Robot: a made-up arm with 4 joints.
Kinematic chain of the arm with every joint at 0, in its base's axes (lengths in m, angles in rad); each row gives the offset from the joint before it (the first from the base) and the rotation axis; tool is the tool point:
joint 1: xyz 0 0 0.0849 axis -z
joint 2: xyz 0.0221 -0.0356 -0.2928 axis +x
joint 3: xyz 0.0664 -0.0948 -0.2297 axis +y
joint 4: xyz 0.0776 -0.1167 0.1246 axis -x
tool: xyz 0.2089 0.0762 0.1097
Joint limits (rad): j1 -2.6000..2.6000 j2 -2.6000..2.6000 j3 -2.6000..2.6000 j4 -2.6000..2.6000
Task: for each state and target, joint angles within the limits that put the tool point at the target. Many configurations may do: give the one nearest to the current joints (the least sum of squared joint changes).
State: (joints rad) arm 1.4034 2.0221 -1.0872 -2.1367
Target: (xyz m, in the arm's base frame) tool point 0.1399 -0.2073 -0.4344
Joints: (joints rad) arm 2.0273 2.5973 -1.2095 -2.6000
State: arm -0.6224 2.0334 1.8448 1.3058
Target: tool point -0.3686 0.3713 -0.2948
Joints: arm -1.0450 1.5548 1.8549 0.8983
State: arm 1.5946 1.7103 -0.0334 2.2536
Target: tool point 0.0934 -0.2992 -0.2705
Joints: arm 1.4775 2.2375 -0.5895 1.6883
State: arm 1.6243 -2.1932 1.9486 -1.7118
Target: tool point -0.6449 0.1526 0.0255
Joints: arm 1.9683 -1.4154 2.1042 -1.6406
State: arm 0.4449 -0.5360 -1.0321 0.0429
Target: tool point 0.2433 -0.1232 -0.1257
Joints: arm 0.1064 -0.3387 -0.5166 0.6387
